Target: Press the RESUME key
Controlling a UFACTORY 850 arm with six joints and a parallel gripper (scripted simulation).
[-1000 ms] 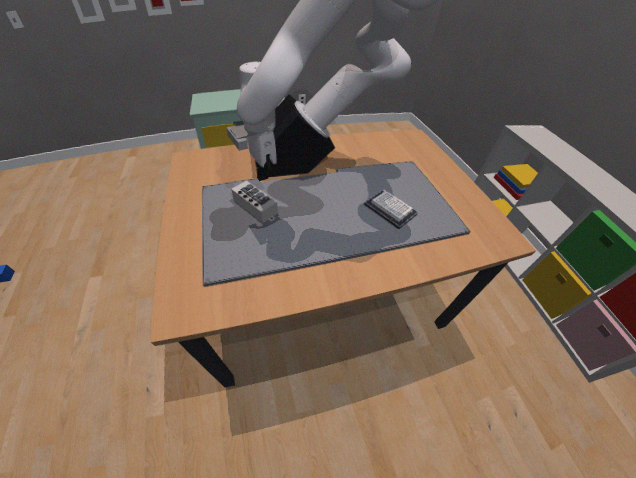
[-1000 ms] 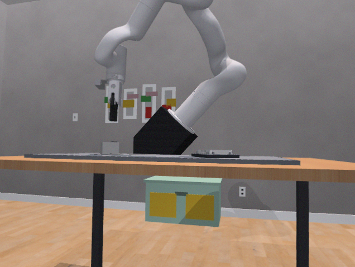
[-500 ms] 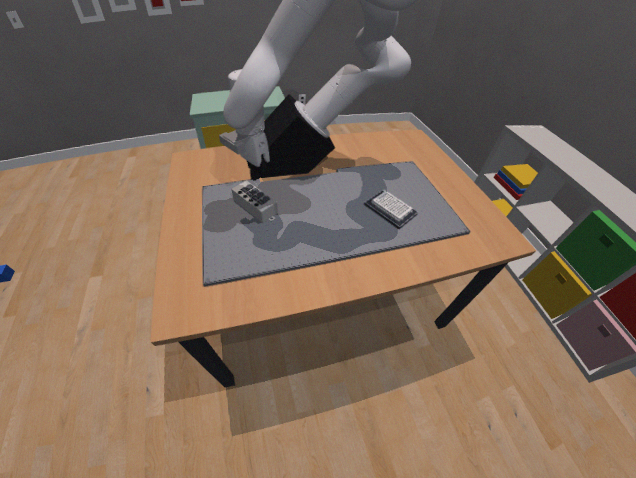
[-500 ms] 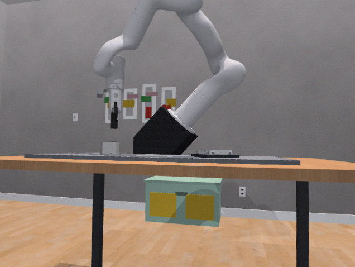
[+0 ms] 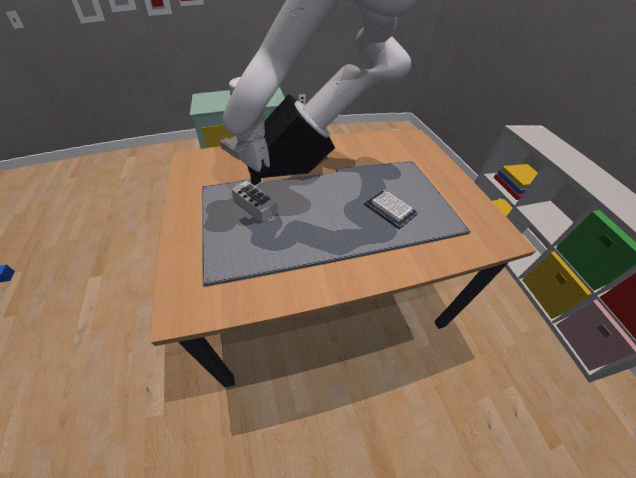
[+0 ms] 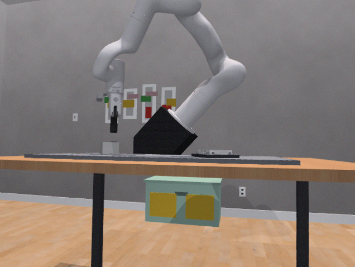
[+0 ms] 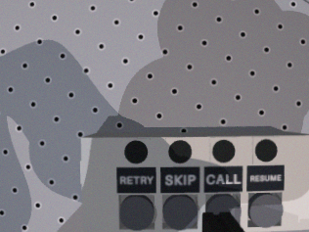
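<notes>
Now: the operator panel 8 cm below my hand. The rest, counted from my hand: white ribbed block 17 cm ahead, 45 cm to the left, 10 cm below.
</notes>
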